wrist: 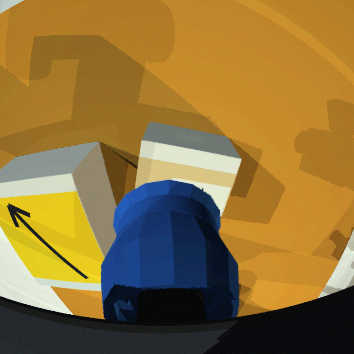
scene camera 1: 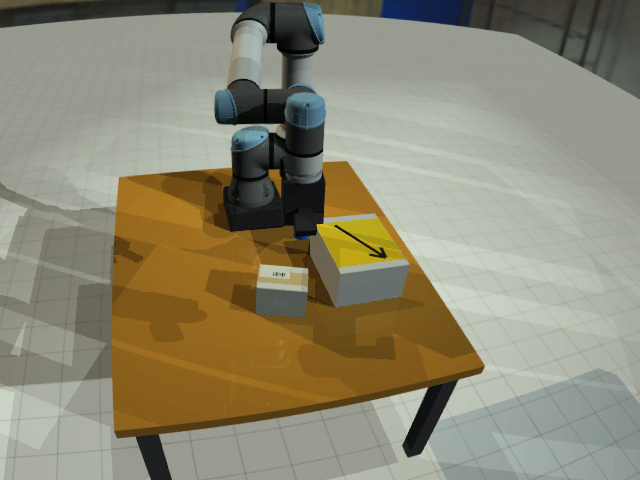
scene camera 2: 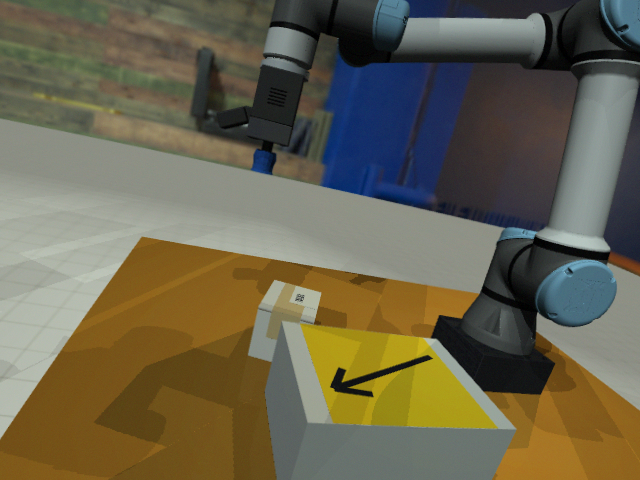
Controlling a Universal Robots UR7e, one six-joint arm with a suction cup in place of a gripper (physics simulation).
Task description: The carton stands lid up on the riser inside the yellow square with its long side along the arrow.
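The white carton (scene camera 1: 281, 303) (scene camera 2: 261, 335) (wrist: 189, 151) stands on the table beside the riser, with tan tape and a barcode label on top. Its long side runs left-right in scene camera 1. The pale grey riser (scene camera 1: 369, 285) (scene camera 2: 403, 452) (wrist: 93, 192) bears the yellow square (scene camera 1: 341, 253) (scene camera 2: 439, 403) (wrist: 55, 212) with its black arrow (scene camera 1: 359, 240) (scene camera 2: 382, 372) pointing diagonally across it. My blue suction cup (scene camera 1: 301, 236) (scene camera 2: 263, 162) (wrist: 167, 200) is off, holds nothing and hangs high above the table. It hides part of the carton in the wrist view.
The orange-brown table (scene camera 1: 206, 372) (scene camera 2: 170, 279) (wrist: 280, 85) carries the arm's dark base (scene camera 1: 255, 214) (scene camera 2: 496, 366) at the back in scene camera 1. A narrow gap separates the carton from the riser's side wall. Shadows lie across the table.
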